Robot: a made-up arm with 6 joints.
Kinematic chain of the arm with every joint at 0, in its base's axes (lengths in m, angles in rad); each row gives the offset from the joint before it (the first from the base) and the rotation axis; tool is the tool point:
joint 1: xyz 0 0 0.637 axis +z
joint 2: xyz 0.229 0 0 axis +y
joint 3: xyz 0 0 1.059 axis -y
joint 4: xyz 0 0 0.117 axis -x
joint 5: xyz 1.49 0 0 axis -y
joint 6: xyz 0.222 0 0 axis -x
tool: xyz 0 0 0
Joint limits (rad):
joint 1: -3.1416..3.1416
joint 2: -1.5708..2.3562
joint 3: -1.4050..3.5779
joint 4: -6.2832..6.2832
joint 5: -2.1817..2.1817
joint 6: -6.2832..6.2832
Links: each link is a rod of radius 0.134 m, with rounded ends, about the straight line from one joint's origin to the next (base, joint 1, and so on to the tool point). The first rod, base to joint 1, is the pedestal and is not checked.
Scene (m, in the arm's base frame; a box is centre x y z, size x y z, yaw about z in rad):
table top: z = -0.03
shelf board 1: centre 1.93 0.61 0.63 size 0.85 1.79 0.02 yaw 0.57
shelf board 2: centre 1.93 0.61 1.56 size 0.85 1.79 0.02 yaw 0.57
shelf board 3: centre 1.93 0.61 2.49 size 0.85 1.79 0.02 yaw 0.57
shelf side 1: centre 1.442 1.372 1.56 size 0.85 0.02 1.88 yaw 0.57
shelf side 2: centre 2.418 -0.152 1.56 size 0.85 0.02 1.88 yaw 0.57
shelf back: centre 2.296 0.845 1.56 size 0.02 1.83 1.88 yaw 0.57
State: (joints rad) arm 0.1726 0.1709 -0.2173 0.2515 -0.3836 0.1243
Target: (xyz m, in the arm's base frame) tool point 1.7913 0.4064 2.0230
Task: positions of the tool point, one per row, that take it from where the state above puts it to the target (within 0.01 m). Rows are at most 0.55 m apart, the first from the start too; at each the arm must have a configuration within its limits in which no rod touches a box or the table.
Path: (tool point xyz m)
1: 1.7090 0.1312 1.1088
2: 1.4407 -0.0151 1.0727
3: 1.4330 0.0314 1.5503
4: 1.2598 0.0657 2.0230
5: 1.5258 0.2126 2.0579
6: 1.7913 0.4064 2.0229

